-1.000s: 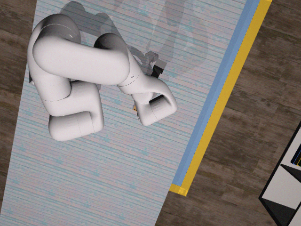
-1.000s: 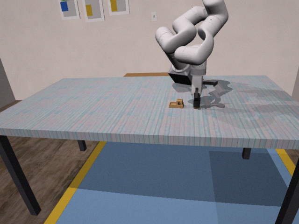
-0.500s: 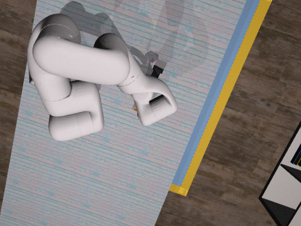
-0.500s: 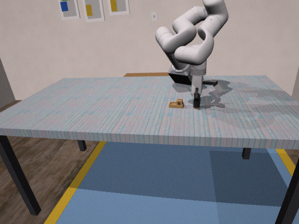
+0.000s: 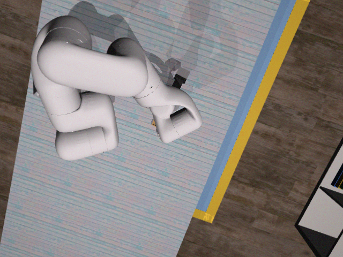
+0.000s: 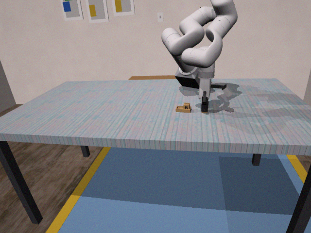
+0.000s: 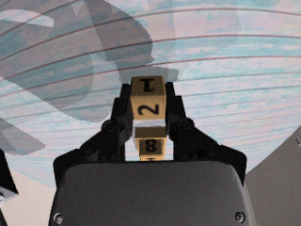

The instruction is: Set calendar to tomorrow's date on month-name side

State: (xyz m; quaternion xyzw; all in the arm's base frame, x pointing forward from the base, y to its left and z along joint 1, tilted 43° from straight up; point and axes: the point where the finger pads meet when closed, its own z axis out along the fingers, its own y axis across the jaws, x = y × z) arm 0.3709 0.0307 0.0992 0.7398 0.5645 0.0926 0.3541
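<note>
The wooden digit cube is 4 cm behind my hand, 8 cm to the right of it and 1 cm below it. The rest, counted from my hand: wooden calendar tray 4 cm behind, 10 cm to the right, 2 cm below.
</note>
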